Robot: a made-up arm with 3 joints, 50 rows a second.
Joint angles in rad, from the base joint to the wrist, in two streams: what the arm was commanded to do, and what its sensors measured. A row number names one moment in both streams.
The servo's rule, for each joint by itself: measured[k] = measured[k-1] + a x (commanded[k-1-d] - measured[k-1]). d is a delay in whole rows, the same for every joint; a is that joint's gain. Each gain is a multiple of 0.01, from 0.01 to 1. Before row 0 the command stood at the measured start. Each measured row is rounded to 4 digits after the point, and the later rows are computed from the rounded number. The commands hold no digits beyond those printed.
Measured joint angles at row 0:
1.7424 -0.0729 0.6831
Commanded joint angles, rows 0 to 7:
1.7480 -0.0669 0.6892
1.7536 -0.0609 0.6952
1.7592 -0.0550 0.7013
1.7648 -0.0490 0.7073
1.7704 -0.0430 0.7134
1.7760 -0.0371 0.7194
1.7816 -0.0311 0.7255
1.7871 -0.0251 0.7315
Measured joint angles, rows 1 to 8:
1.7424 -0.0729 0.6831
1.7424 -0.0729 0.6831
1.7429 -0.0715 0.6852
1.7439 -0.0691 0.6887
1.7453 -0.0659 0.6931
1.7471 -0.0620 0.6981
1.7492 -0.0576 0.7035
1.7516 -0.0529 0.7091
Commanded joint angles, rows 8 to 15:
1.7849 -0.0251 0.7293
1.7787 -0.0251 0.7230
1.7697 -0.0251 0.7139
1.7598 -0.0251 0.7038
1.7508 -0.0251 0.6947
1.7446 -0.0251 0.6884
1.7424 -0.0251 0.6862
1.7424 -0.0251 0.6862
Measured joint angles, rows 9 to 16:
1.7543 -0.0479 0.7148
1.7573 -0.0427 0.7206
1.7598 -0.0387 0.7236
1.7615 -0.0356 0.7234
1.7622 -0.0332 0.7201
1.7620 -0.0313 0.7144
1.7610 -0.0299 0.7075
1.7595 -0.0288 0.7008

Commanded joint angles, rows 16 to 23:
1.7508 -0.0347 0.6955
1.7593 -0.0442 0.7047
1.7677 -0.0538 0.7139
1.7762 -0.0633 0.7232
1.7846 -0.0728 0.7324
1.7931 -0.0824 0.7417
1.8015 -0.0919 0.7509
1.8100 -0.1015 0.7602
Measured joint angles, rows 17 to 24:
1.7580 -0.0279 0.6957
1.7566 -0.0273 0.6924
1.7561 -0.0290 0.6935
1.7564 -0.0325 0.6974
1.7574 -0.0374 0.7032
1.7591 -0.0434 0.7102
1.7614 -0.0502 0.7180
1.7643 -0.0576 0.7263

